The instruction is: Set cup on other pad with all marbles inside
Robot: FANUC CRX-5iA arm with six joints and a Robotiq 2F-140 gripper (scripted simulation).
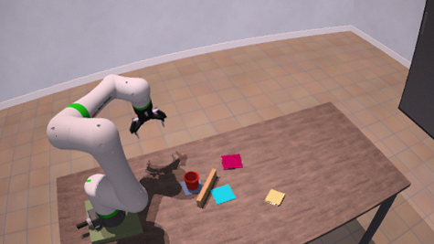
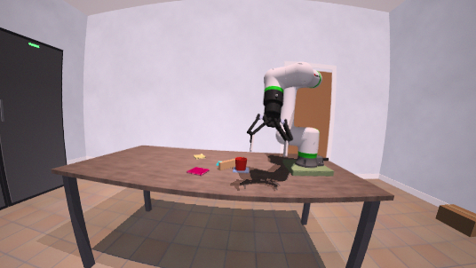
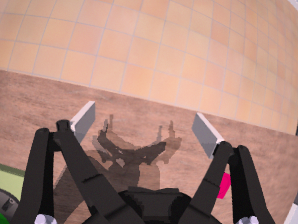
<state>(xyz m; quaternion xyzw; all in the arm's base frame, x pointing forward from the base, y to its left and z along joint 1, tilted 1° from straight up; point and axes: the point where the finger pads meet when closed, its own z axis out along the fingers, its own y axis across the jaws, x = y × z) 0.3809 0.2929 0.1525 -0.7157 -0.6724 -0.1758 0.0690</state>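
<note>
Now: the red cup 7 cm ahead of my hand, 31 cm to the right of it and 16 cm below it. Also, from my hand: wooden rail 11 cm ahead, 37 cm to the right, 17 cm below; cyan pad 16 cm ahead, 43 cm to the right, 20 cm below.
</note>
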